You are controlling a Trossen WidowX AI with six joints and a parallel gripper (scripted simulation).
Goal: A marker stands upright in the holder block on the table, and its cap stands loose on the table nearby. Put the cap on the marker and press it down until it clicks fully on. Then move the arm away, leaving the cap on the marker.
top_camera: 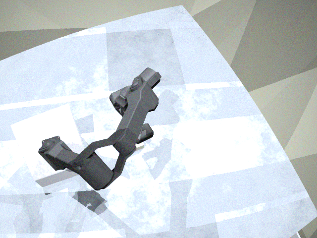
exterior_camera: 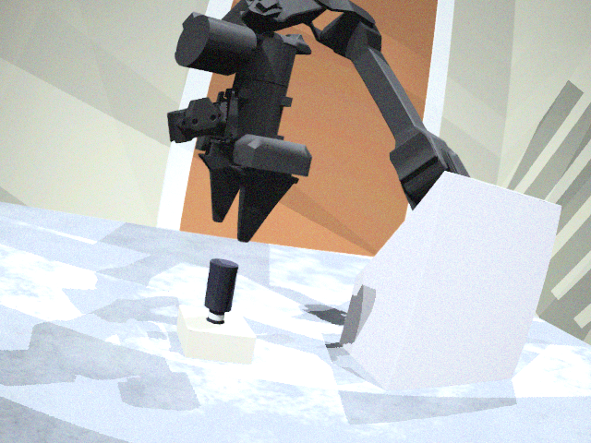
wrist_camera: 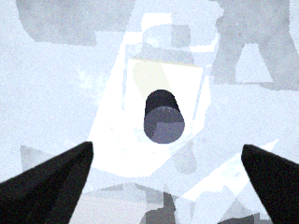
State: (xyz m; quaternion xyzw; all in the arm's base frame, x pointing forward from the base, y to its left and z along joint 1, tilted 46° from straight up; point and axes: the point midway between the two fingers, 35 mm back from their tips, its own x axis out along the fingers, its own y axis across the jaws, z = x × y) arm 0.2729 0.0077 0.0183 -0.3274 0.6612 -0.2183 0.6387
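My gripper tip is now 60 mm above the dark cap. From my gripper tip the other things lie so: cream holder block: 120 mm below.
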